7 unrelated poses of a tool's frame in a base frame.
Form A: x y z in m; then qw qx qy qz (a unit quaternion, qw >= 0).
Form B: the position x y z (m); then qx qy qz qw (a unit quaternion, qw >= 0). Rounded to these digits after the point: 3 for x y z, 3 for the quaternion.
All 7 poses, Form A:
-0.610, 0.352, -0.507, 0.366, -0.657, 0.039, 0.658
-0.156, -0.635, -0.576, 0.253, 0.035, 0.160, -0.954
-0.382, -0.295, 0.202, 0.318, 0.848, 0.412, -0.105
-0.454, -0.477, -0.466, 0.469, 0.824, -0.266, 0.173
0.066, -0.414, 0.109, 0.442, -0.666, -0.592, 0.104
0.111, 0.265, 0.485, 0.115, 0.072, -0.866, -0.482
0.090, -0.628, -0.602, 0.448, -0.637, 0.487, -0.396
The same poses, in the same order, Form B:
-0.610, 0.352, -0.507, -0.657, 0.039, 0.658, 0.366
-0.156, -0.635, -0.576, 0.035, 0.160, -0.954, 0.253
-0.382, -0.295, 0.202, 0.848, 0.412, -0.105, 0.318
-0.454, -0.477, -0.466, 0.824, -0.266, 0.173, 0.469
0.066, -0.414, 0.109, -0.666, -0.592, 0.104, 0.442
0.111, 0.265, 0.485, 0.072, -0.866, -0.482, 0.115
0.090, -0.628, -0.602, -0.637, 0.487, -0.396, 0.448

